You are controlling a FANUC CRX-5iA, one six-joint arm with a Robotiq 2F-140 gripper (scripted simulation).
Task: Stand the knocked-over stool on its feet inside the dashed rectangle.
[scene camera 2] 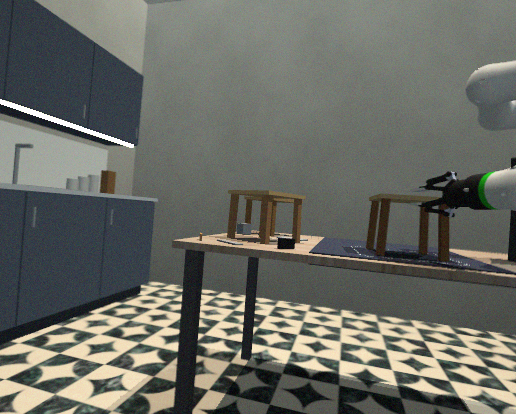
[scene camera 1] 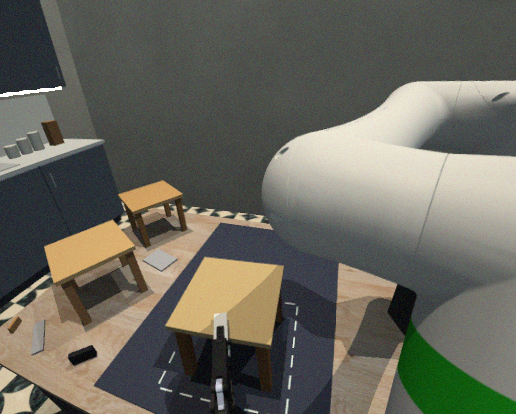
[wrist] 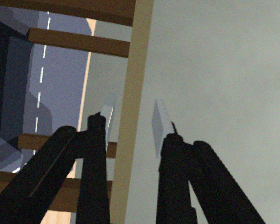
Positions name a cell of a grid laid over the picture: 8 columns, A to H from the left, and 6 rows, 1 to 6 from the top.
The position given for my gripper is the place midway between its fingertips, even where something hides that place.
Note:
In view: my gripper (scene camera 2: G3), a wooden stool (scene camera 1: D5) and a dark mat (scene camera 1: E5).
The wooden stool is seen too in scene camera 2 (scene camera 2: F3). My gripper shows as well in the wrist view (wrist: D3). The dark mat is seen too in the wrist view (wrist: B3).

